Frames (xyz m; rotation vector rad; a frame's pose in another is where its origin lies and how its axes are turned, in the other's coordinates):
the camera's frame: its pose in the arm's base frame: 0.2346 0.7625 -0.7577 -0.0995 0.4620 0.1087
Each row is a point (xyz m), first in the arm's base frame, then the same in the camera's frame.
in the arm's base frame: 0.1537 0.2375 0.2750
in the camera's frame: -0.5791 -0.5825 0.8210
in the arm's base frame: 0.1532 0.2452 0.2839
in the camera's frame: -0.5829 -0.5754 0.8296
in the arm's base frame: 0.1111 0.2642 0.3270
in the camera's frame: -0.6382 -0.5543 0.8518
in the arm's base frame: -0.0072 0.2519 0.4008
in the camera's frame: -0.7776 -0.5567 0.8641
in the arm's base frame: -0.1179 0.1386 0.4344
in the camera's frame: -0.9004 -0.6571 0.8319
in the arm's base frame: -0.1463 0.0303 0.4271
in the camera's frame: -0.9313 -0.7602 0.7999
